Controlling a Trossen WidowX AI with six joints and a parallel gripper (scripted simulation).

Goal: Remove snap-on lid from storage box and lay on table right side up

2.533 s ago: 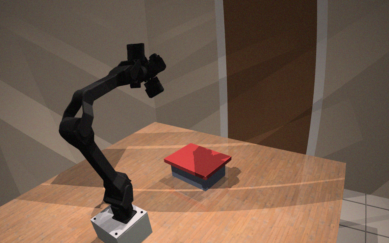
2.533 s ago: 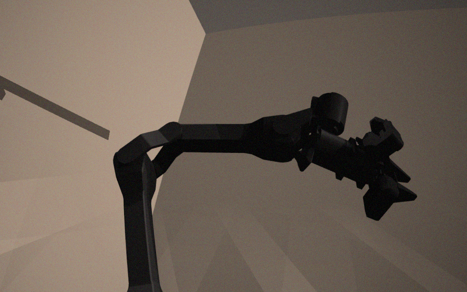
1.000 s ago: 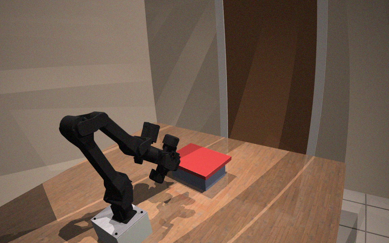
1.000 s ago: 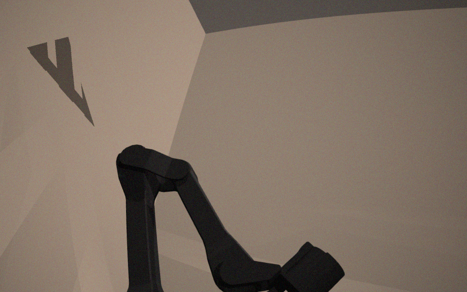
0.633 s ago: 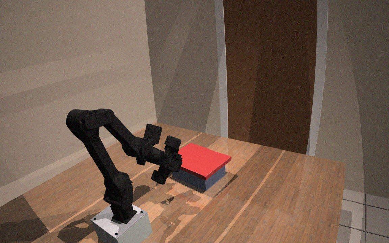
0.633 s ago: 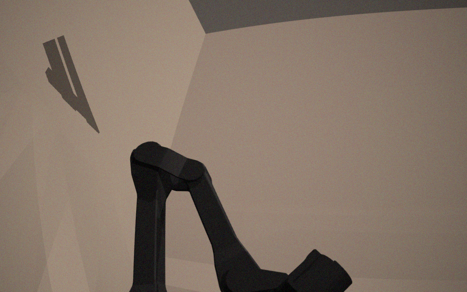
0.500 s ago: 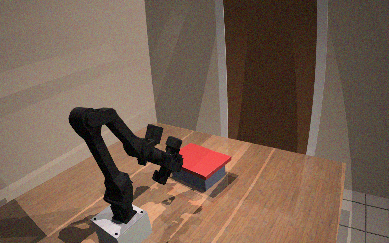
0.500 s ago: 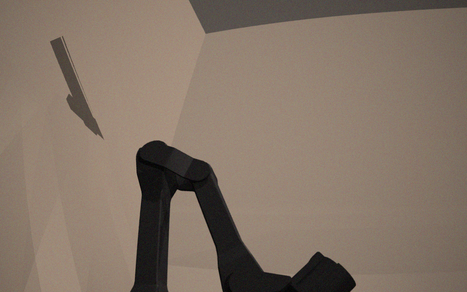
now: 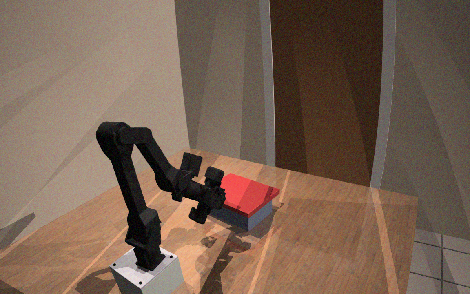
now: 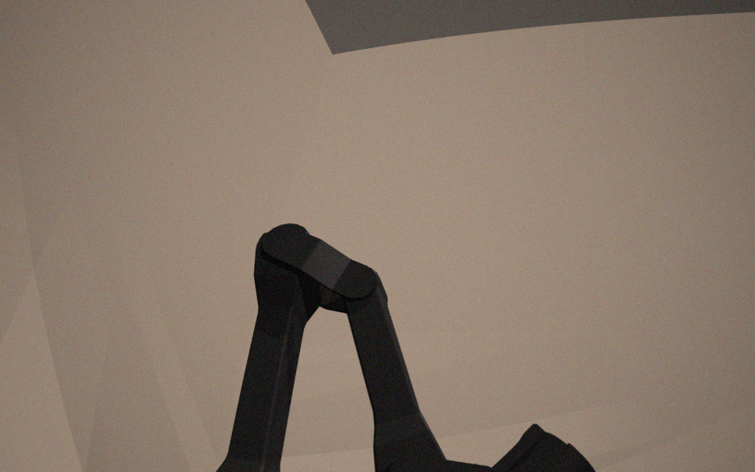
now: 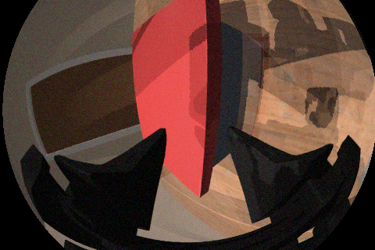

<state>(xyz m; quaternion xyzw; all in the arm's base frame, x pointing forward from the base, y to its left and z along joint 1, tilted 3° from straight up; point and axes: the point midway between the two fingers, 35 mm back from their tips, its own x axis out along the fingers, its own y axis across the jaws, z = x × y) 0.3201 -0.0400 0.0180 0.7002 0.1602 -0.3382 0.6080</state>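
The red lid lies 9 cm ahead of my gripper tip, 3 cm to the right of it and 2 cm below it. Also, from my gripper tip: grey-blue storage box: 9 cm ahead, 3 cm to the right, 6 cm below.
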